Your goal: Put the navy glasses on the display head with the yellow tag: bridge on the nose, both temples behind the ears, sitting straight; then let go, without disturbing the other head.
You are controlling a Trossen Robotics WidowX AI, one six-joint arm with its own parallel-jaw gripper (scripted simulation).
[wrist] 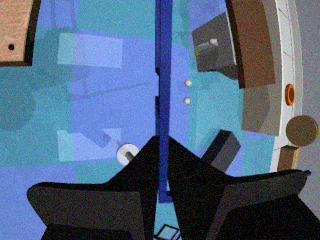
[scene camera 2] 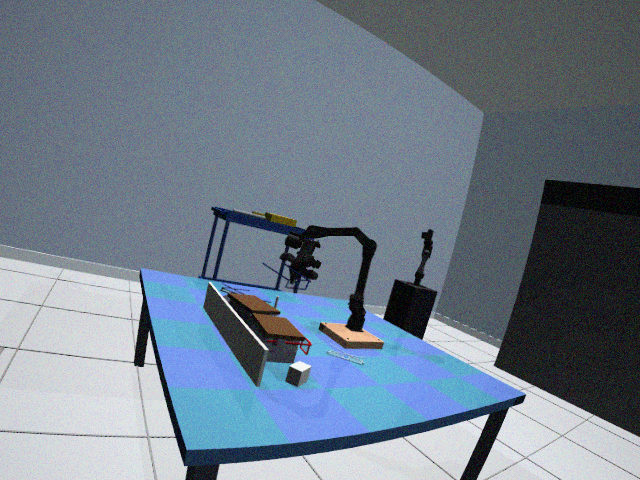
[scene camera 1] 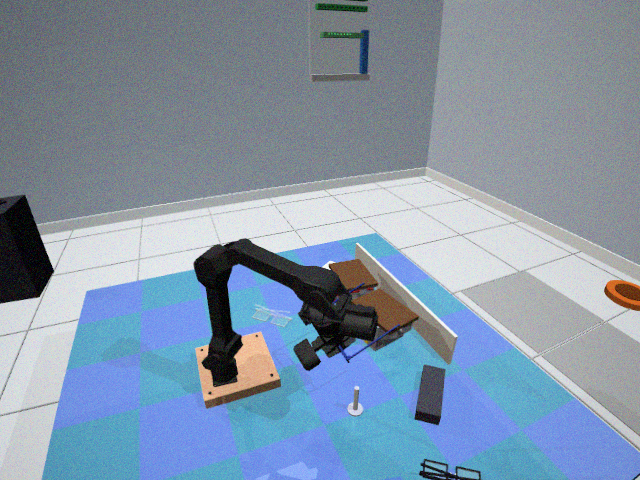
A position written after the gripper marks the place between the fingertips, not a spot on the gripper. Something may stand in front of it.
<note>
In view: the gripper (scene camera 1: 341, 349), a dark box (scene camera 1: 430, 396) and a long white board (scene camera 1: 438, 335).
The dark box also shows in the wrist view (wrist: 223, 149). The gripper also shows in the wrist view (wrist: 160, 141) and in scene camera 2 (scene camera 2: 291, 284).
</note>
